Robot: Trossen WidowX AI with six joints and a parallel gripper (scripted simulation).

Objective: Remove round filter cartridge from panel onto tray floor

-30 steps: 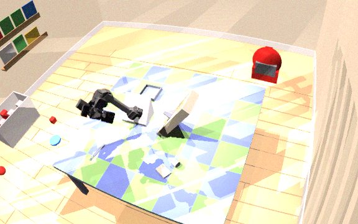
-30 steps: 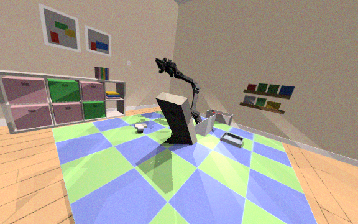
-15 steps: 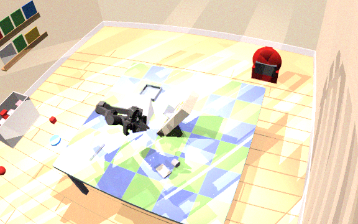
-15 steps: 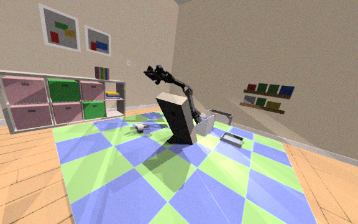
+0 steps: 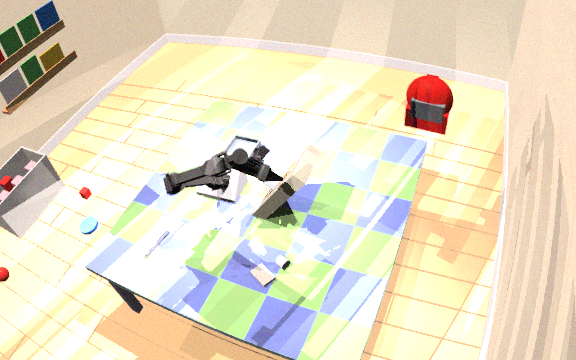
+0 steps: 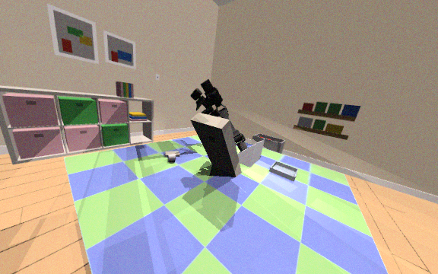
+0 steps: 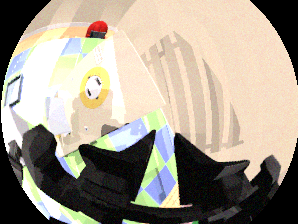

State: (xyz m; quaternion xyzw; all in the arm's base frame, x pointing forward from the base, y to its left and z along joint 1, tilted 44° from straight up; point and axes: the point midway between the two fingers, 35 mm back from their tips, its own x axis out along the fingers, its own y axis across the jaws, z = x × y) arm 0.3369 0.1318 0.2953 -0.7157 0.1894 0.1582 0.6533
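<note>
Right now the round filter cartridge is 2 cm behind my gripper tip, 12 cm to the left of it and 9 cm below it. Round my gripper tip: service panel (7 cm behind, 12 cm to the left, 16 cm below); dark tray (47 cm behind, 38 cm to the left, 32 cm below).
</note>
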